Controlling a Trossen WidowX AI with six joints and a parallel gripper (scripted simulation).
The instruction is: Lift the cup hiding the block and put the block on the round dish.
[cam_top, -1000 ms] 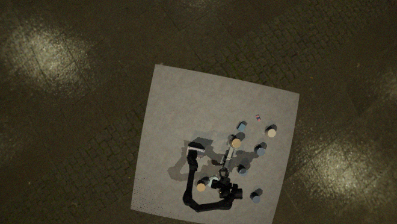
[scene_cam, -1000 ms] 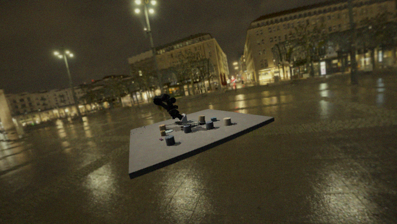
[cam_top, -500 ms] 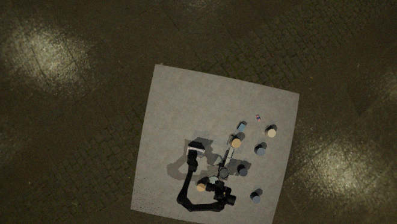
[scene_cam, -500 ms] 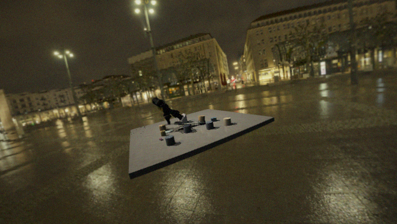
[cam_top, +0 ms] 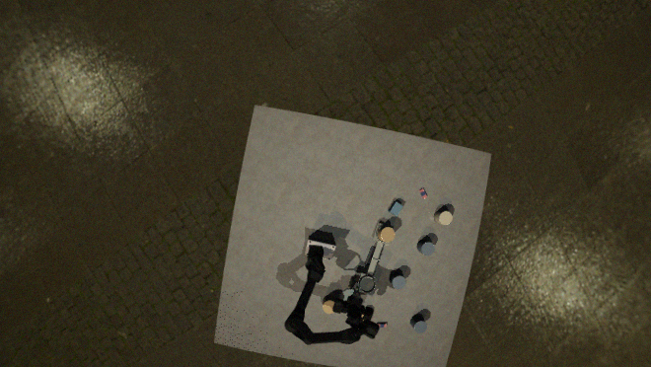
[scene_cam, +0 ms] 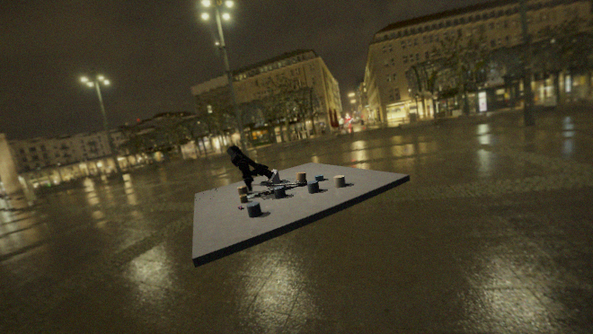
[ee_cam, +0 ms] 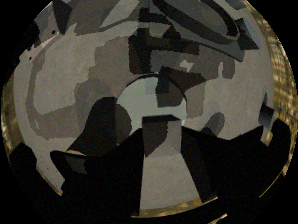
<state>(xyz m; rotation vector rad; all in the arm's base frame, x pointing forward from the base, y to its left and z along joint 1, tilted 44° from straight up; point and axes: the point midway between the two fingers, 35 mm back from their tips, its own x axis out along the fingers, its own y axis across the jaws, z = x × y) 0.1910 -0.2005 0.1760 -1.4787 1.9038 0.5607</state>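
My gripper tip is 5 cm above the pale round dish. From my gripper tip the other things lie so: blue block (48 cm to the left, 19 cm ahead, 3 cm below); balance beam (22 cm to the left, 11 cm ahead, 1 cm below); cup (11 cm behind, 4 cm to the right, 2 cm below).
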